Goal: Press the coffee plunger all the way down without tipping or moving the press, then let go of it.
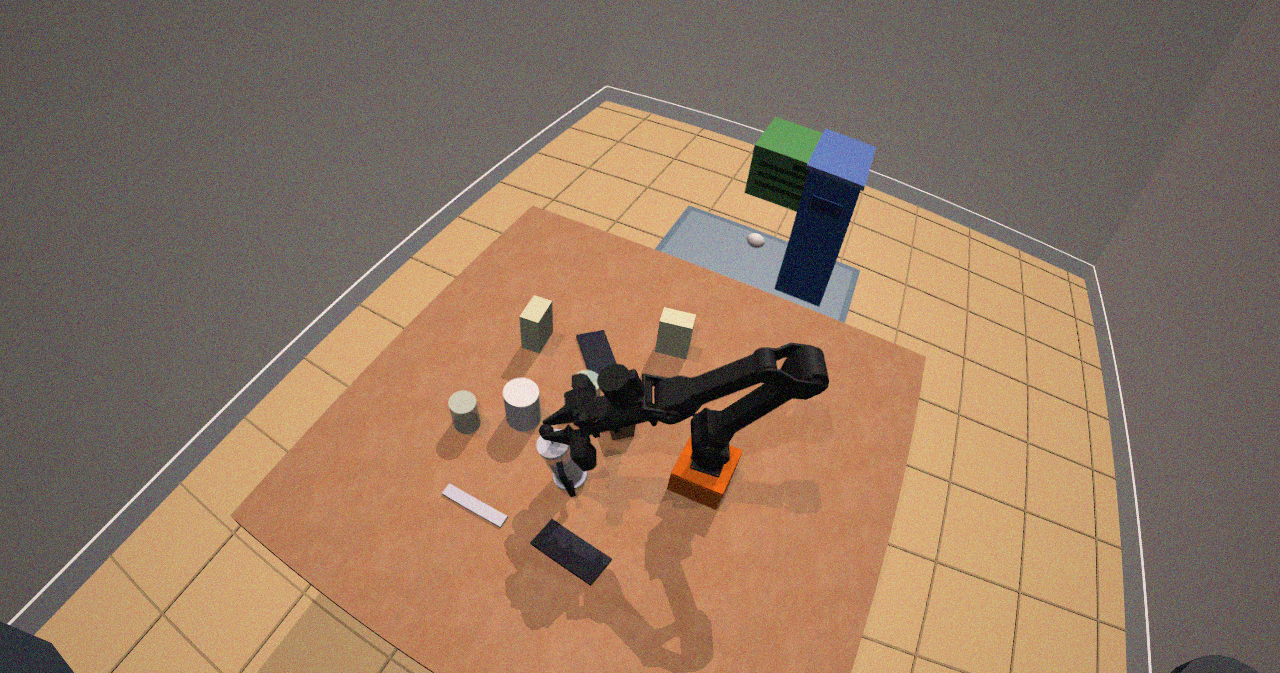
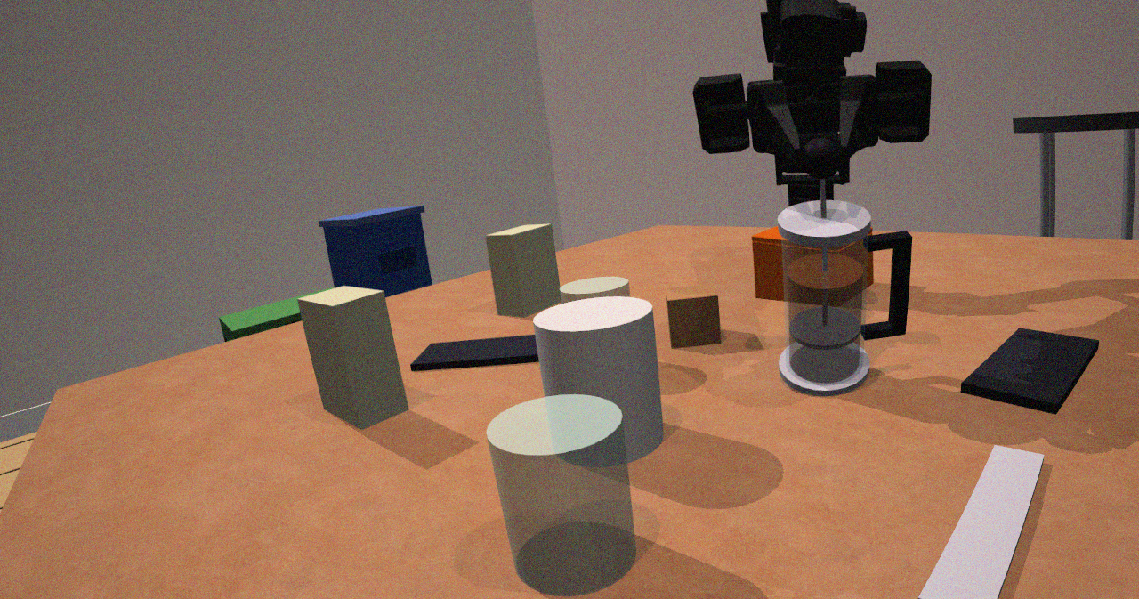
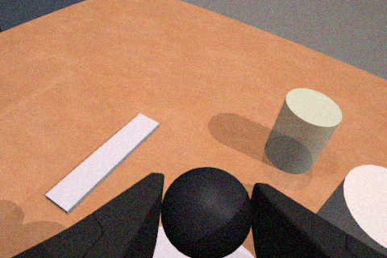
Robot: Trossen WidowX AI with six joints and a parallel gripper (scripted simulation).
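The coffee press is 3 cm behind my gripper tip and 9 cm below it. Also, from my gripper tip: white cylinder 12 cm ahead, 12 cm to the right, 14 cm below; brown cube 10 cm behind, 18 cm to the right, 16 cm below.
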